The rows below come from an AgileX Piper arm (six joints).
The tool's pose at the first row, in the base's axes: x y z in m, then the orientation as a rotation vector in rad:
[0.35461, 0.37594, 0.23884, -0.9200, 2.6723, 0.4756]
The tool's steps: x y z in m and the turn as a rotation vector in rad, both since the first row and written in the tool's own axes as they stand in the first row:
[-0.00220, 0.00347, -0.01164, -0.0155, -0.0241, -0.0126]
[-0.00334, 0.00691, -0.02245, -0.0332, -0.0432, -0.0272]
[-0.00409, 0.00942, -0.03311, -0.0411, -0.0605, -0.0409]
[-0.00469, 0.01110, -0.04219, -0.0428, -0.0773, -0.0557]
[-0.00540, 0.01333, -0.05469, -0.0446, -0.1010, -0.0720]
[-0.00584, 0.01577, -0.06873, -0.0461, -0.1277, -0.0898]
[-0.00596, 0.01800, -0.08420, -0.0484, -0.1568, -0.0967]
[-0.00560, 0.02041, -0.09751, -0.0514, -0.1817, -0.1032]
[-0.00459, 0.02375, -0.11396, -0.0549, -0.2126, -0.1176]
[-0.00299, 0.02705, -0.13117, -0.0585, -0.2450, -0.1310]
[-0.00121, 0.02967, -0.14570, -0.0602, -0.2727, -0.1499]
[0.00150, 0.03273, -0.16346, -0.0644, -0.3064, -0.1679]
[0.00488, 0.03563, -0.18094, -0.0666, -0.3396, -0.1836]
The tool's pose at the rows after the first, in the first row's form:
[0.35235, 0.37516, 0.25095, -0.9290, 2.6433, 0.5021]
[0.34943, 0.37411, 0.26192, -0.9433, 2.6172, 0.5292]
[0.34682, 0.37222, 0.27241, -0.9544, 2.5934, 0.5423]
[0.34486, 0.37024, 0.28124, -0.9652, 2.5695, 0.5464]
[0.34212, 0.36740, 0.29333, -0.9743, 2.5384, 0.5523]
[0.33882, 0.36396, 0.30676, -0.9834, 2.5038, 0.5581]
[0.33519, 0.35964, 0.32134, -0.9779, 2.4736, 0.5680]
[0.33141, 0.35603, 0.33382, -0.9741, 2.4474, 0.5775]
[0.32607, 0.35154, 0.34912, -0.9768, 2.4110, 0.5873]
[0.32020, 0.34639, 0.36489, -0.9773, 2.3738, 0.5976]
[0.31502, 0.34170, 0.37802, -0.9860, 2.3377, 0.6026]
[0.30838, 0.33556, 0.39384, -0.9908, 2.2965, 0.6124]
[0.30136, 0.32905, 0.40913, -0.9924, 2.2574, 0.6198]

